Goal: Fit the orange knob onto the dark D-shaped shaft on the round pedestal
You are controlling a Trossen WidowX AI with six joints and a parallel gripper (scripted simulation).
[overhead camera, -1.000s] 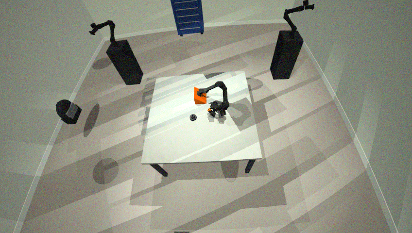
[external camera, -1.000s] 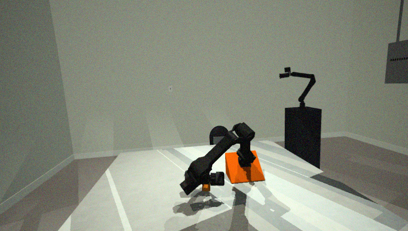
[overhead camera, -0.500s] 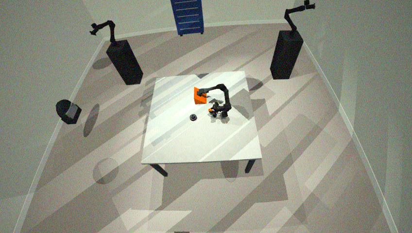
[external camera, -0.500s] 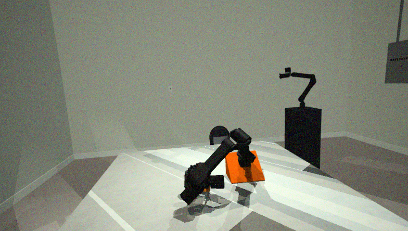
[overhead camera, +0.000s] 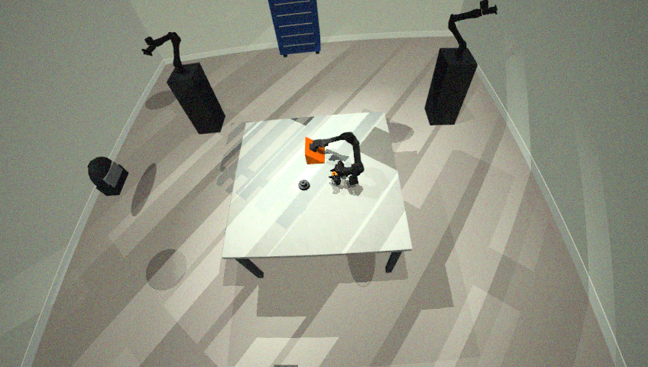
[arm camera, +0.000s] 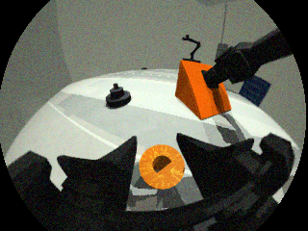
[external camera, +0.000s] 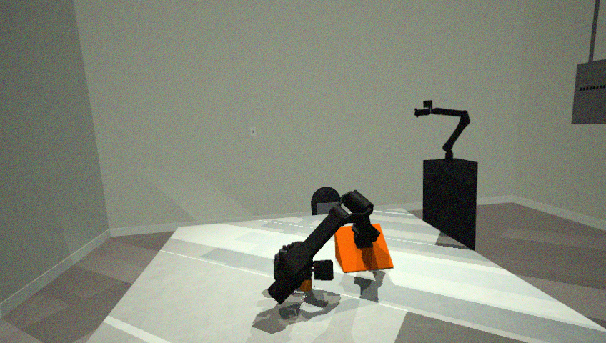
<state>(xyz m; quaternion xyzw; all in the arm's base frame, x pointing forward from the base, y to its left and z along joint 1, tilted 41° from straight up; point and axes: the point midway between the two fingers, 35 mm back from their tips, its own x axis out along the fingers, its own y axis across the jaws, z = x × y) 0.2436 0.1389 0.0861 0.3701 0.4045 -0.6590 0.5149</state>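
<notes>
The orange knob is 4 cm to the left of my gripper tip, 2 cm below it and 1 cm ahead of it. Also, from my gripper tip: round dark pedestal 20 cm to the right, 6 cm ahead, 1 cm below.
</notes>
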